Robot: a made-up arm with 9 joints. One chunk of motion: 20 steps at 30 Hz.
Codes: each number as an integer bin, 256 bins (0 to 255) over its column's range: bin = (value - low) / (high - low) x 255, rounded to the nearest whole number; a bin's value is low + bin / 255 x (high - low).
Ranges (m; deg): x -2.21..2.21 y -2.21..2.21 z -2.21..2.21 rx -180..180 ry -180..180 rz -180..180
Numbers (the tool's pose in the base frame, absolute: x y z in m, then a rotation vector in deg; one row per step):
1: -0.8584 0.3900 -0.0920 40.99 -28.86 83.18
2: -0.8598 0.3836 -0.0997 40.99 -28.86 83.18
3: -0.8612 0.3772 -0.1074 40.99 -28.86 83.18
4: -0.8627 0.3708 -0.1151 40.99 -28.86 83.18
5: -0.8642 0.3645 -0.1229 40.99 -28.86 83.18
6: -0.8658 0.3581 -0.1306 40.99 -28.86 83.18
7: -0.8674 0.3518 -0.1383 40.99 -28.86 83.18
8: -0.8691 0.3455 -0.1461 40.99 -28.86 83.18
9: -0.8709 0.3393 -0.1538 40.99 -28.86 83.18
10: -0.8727 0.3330 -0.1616 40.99 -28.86 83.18
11: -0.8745 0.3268 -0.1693 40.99 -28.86 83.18
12: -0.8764 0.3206 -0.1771 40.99 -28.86 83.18
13: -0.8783 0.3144 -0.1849 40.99 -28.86 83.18
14: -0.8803 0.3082 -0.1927 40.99 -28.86 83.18
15: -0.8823 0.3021 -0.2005 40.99 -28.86 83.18
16: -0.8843 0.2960 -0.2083 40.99 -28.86 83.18
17: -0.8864 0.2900 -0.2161 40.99 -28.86 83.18
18: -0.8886 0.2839 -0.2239 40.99 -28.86 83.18
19: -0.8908 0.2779 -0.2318 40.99 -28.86 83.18
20: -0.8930 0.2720 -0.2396 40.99 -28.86 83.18
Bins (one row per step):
1: 78 150 122 157 107 186
2: 78 150 122 157 107 186
3: 78 149 121 157 107 186
4: 78 149 121 157 107 186
5: 78 149 120 157 107 186
6: 78 148 120 157 107 186
7: 77 148 120 157 107 186
8: 77 147 119 157 107 186
9: 77 147 119 157 107 186
10: 77 147 118 157 107 186
11: 77 146 118 157 107 186
12: 77 146 117 157 107 186
13: 77 146 117 157 107 186
14: 77 145 116 157 107 186
15: 77 145 116 157 107 186
16: 76 145 115 157 107 186
17: 76 144 115 157 107 186
18: 76 144 115 157 107 186
19: 76 144 114 157 107 186
20: 76 143 114 157 107 186

